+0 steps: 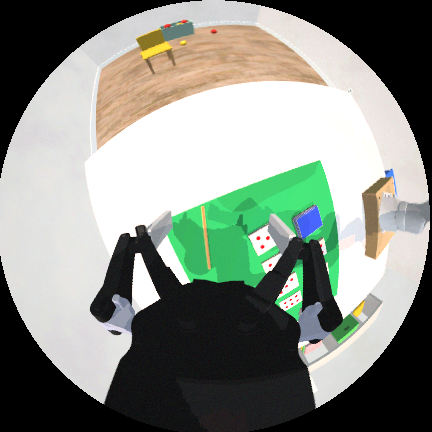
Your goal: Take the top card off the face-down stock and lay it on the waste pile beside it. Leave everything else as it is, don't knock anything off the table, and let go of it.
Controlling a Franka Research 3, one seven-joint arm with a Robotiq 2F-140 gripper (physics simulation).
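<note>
The face-down stock point(309, 221) is a thick blue-backed stack on the green mat point(295, 185), right of the gripper's right finger. A face-up card with red pips point(262, 241), which looks like the top of the waste pile, lies left of the stock; the right fingertip hides part of its right side. My gripper point(219, 220) is open and empty, its fingers wide apart above the mat. The right fingertip shows between the face-up card and the stock.
Several other face-up cards point(291, 301) lie in front of the waste pile, partly hidden by the right finger. A thin wooden stick point(206, 237) lies on the mat's left part. A wooden block or box point(371, 225) stands at the right, and a compartment tray point(327, 345) at the lower right.
</note>
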